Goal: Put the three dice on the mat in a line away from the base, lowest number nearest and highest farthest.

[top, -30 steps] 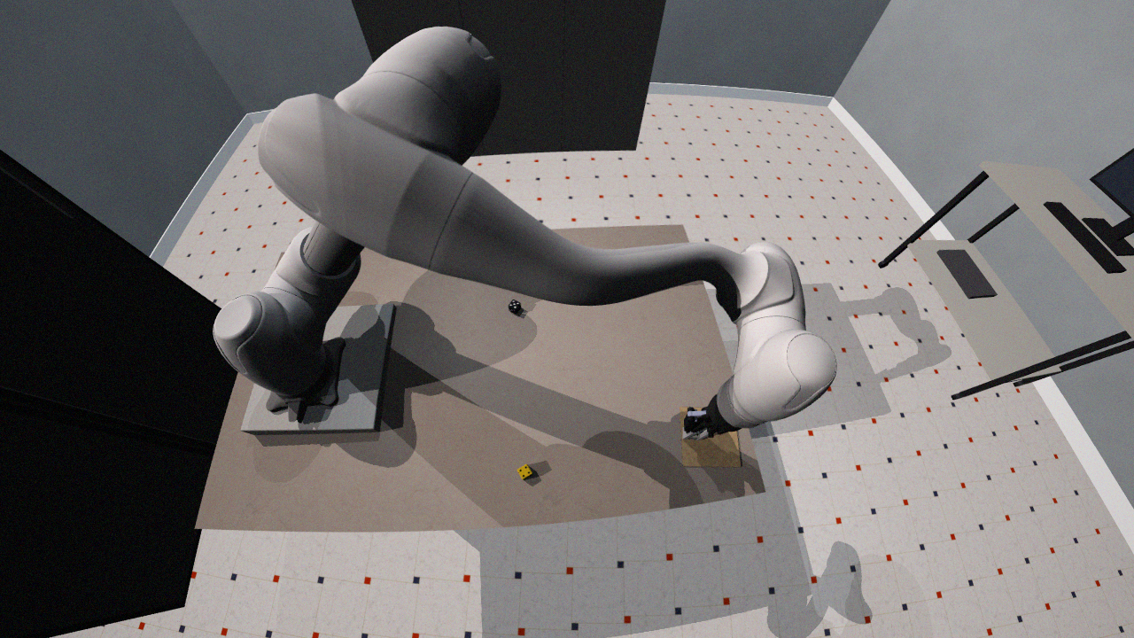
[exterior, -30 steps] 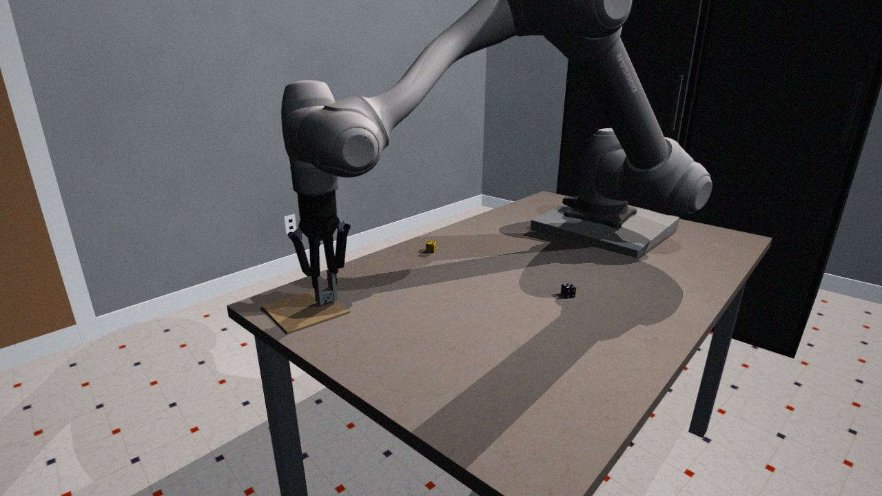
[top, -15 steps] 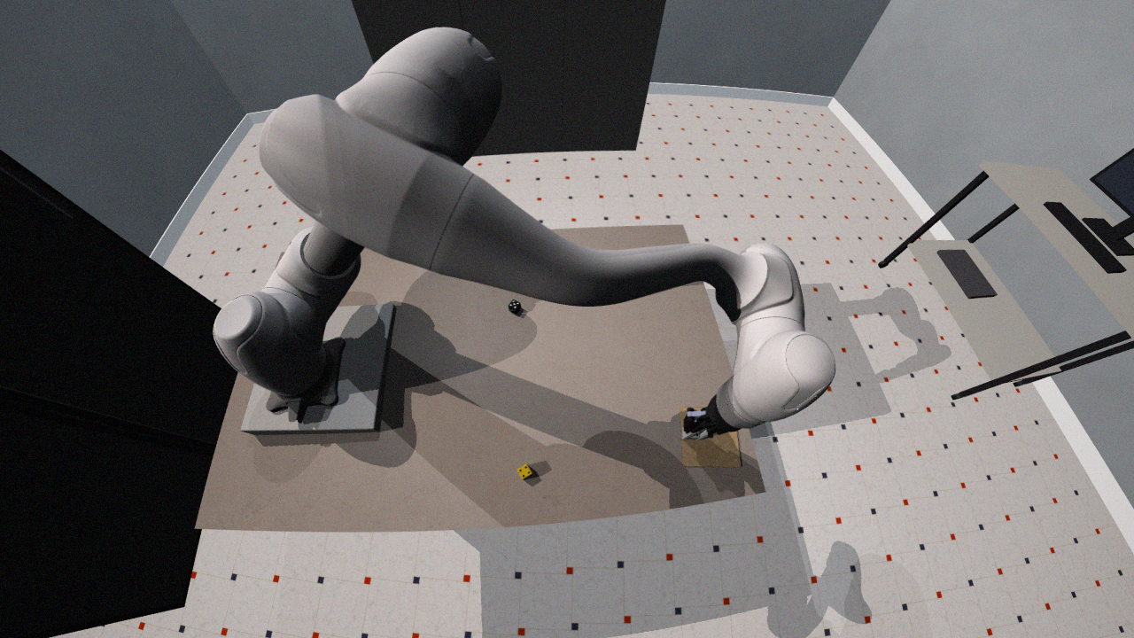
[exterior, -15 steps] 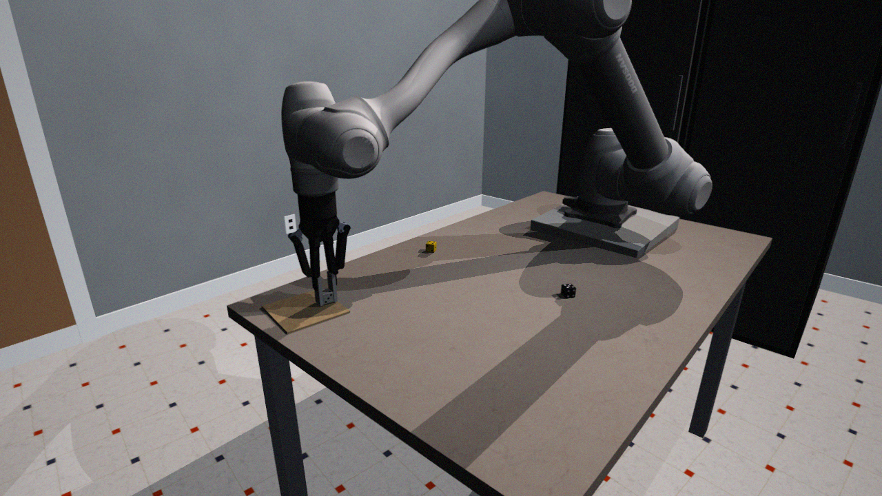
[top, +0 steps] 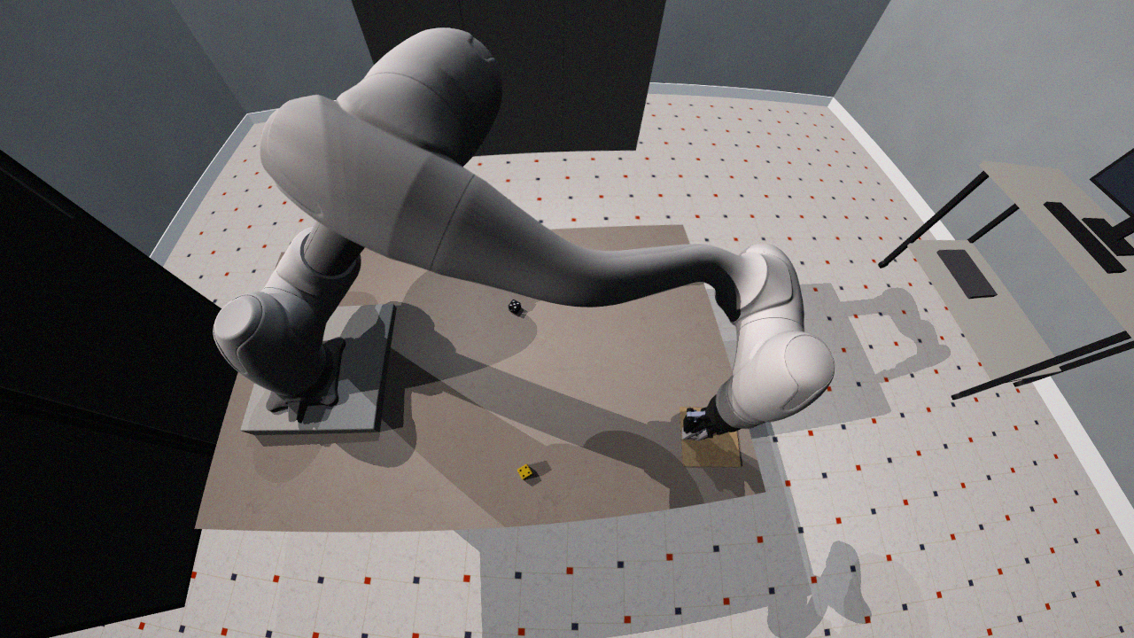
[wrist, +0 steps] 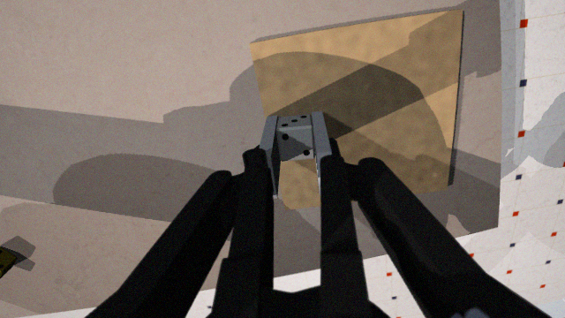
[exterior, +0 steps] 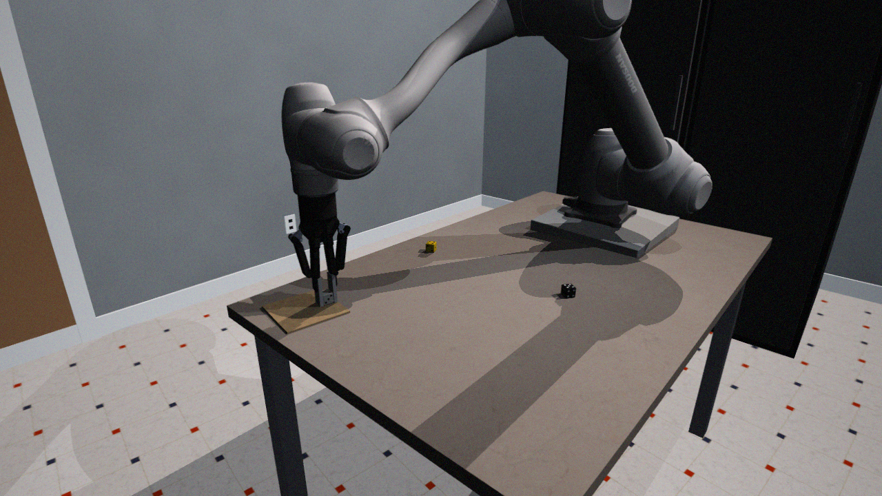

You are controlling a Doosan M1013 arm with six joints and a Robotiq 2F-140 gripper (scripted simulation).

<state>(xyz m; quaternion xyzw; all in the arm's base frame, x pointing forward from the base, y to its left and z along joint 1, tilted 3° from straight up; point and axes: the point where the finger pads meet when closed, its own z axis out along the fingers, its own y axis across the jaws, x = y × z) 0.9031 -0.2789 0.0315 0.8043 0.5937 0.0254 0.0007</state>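
The grey die is 2 cm below my hand. The rest, counted from my hand: tan mat (5 cm ahead, 4 cm below, 1 cm to the right); black die (41 cm to the left, 36 cm behind, 2 cm below); yellow die (39 cm behind, 2 cm below, 1 cm to the right).
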